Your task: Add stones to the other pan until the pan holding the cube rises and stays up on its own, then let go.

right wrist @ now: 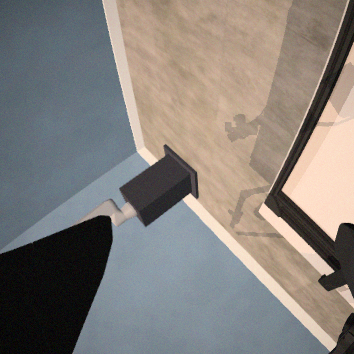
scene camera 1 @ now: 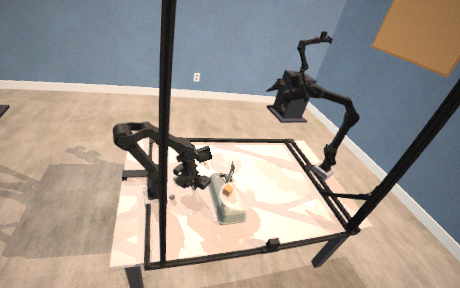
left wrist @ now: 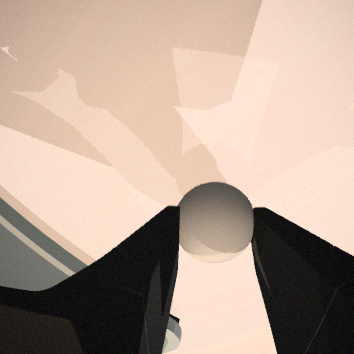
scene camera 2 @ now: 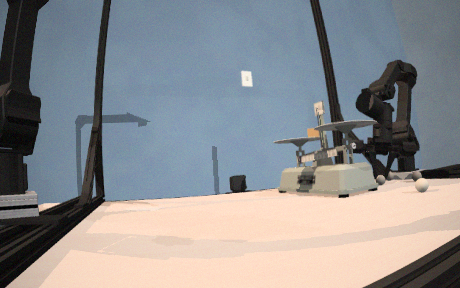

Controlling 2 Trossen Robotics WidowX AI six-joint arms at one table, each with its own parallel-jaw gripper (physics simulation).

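Pixels of known places: left gripper, between the fingertips: (scene camera 1: pixel 193 187) (left wrist: pixel 215 218) (scene camera 2: pixel 380 179); right gripper, between the fingertips: (right wrist: pixel 230 233) (scene camera 1: pixel 266 98); left arm's base, origin of its link: (scene camera 1: pixel 155 193) (scene camera 2: pixel 406 171); right arm's base, origin of its link: (scene camera 1: pixel 324 167) (scene camera 2: pixel 4 193).
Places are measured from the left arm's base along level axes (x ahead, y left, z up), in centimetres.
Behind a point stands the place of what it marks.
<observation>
A grey-green balance scale (scene camera 1: pixel 226 212) {x 26.7, y -19.6, z 4.4 cm} (scene camera 2: pixel 329 175) {x 37.9, y -0.3, z 2.6 cm} stands mid-table. An orange cube (scene camera 1: pixel 228 190) {x 26.5, y -16.9, z 15.2 cm} (scene camera 2: pixel 313 132) {x 28.0, y -14.5, z 14.0 cm} lies on its near pan (scene camera 1: pixel 238 201) {x 29.9, y -20.8, z 12.3 cm}, which shows as the lower pan (scene camera 2: pixel 298 140) {x 32.7, y -16.1, z 12.0 cm} in scene camera 2. The other pan (scene camera 1: pixel 226 163) {x 32.4, y 0.4, z 13.4 cm} (scene camera 2: pixel 344 124) {x 35.9, y 3.7, z 13.2 cm} sits higher and is empty. My left gripper (scene camera 1: pixel 194 187) {x 18.2, y 0.9, z -0.6 cm} (left wrist: pixel 215 218) {x 18.2, y 0.9, z -0.6 cm} is low over the table, just left of the scale, and is shut on a round grey stone (left wrist: pixel 215 221) {x 17.7, y 0.5, z 0.3 cm}. Another stone (scene camera 1: pixel 172 196) {x 7.2, y -3.4, z 0.3 cm} lies on the table farther left. My right gripper (scene camera 1: pixel 272 88) is open and empty, high up beyond the table's far right.
A tall black post (scene camera 1: pixel 164 114) {x -1.1, y -31.7, z 58.7 cm} stands at the table's front left. Black frame rails (scene camera 1: pixel 246 252) {x 31.7, y -35.2, z -2.3 cm} run round the table's edge. A dark pedestal (scene camera 1: pixel 290 107) (right wrist: pixel 158 186) stands on the floor by the wall corner.
</observation>
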